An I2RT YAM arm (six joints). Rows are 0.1 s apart.
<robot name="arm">
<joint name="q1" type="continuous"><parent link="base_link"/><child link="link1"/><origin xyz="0 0 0.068" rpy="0 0 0"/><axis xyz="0 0 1"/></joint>
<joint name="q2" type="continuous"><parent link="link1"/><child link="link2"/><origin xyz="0.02 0.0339 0.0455" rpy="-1.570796 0 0"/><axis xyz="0 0 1"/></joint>
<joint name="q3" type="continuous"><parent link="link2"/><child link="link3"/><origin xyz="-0.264 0 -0.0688" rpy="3.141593 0 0"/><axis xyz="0 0 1"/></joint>
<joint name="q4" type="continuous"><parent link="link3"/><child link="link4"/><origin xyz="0.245 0.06 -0.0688" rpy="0 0 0"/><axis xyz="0 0 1"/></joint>
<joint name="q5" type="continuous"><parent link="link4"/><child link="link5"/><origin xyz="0.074 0.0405 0.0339" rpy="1.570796 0 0"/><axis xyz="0 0 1"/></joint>
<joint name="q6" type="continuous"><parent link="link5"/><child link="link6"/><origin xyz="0.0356 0 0.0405" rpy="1.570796 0 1.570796"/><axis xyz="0 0 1"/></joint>
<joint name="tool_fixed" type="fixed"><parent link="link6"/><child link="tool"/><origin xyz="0 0 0" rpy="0 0 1.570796"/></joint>
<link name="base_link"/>
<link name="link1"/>
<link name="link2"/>
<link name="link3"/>
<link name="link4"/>
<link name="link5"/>
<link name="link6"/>
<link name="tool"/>
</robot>
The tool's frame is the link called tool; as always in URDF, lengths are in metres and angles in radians. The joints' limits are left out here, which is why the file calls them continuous.
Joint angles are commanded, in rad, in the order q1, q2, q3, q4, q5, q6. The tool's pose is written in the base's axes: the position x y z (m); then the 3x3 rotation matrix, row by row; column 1 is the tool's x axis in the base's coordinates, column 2 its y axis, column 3 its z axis. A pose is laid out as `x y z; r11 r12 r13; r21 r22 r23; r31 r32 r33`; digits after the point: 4 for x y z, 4 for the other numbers.
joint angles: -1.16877, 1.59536, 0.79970, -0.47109, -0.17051, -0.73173
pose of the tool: 0.1126 -0.2493 0.1403; -0.8705 0.4105 0.2716; 0.3644 0.9084 -0.2051; -0.3309 -0.0796 -0.9403
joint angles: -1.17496, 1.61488, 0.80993, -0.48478, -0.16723, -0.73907
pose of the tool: 0.1115 -0.2514 0.1374; -0.8747 0.4097 0.2590; 0.3704 0.9096 -0.1882; -0.3127 -0.0686 -0.9474
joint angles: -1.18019, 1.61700, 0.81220, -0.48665, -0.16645, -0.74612
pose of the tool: 0.1103 -0.2524 0.1374; -0.8759 0.4084 0.2567; 0.3691 0.9101 -0.1884; -0.3106 -0.0702 -0.9480
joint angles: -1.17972, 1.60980, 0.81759, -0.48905, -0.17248, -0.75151
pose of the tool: 0.1109 -0.2530 0.1405; -0.8760 0.4024 0.2659; 0.3601 0.9124 -0.1946; -0.3209 -0.0747 -0.9442
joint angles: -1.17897, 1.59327, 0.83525, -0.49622, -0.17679, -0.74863
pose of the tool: 0.1123 -0.2555 0.1489; -0.8709 0.4042 0.2796; 0.3531 0.9103 -0.2161; -0.3418 -0.0894 -0.9355
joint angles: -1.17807, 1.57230, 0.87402, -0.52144, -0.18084, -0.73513
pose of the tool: 0.1147 -0.2600 0.1636; -0.8602 0.4155 0.2956; 0.3527 0.9035 -0.2437; -0.3684 -0.1054 -0.9237
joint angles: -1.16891, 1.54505, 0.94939, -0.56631, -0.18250, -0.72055
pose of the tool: 0.1206 -0.2671 0.1896; -0.8482 0.4221 0.3199; 0.3370 0.8961 -0.2888; -0.4086 -0.1372 -0.9023
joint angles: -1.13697, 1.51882, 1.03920, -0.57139, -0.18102, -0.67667
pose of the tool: 0.1342 -0.2745 0.2227; -0.8198 0.4381 0.3687; 0.3043 0.8788 -0.3676; -0.4851 -0.1892 -0.8537
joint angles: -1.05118, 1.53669, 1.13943, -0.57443, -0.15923, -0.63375
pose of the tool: 0.1646 -0.2764 0.2477; -0.8117 0.4120 0.4141; 0.2414 0.8821 -0.4046; -0.5319 -0.2284 -0.8154
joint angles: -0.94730, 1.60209, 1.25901, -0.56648, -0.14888, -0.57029
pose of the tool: 0.2064 -0.2780 0.2653; -0.7926 0.3823 0.4750; 0.1877 0.8942 -0.4064; -0.5801 -0.2330 -0.7805
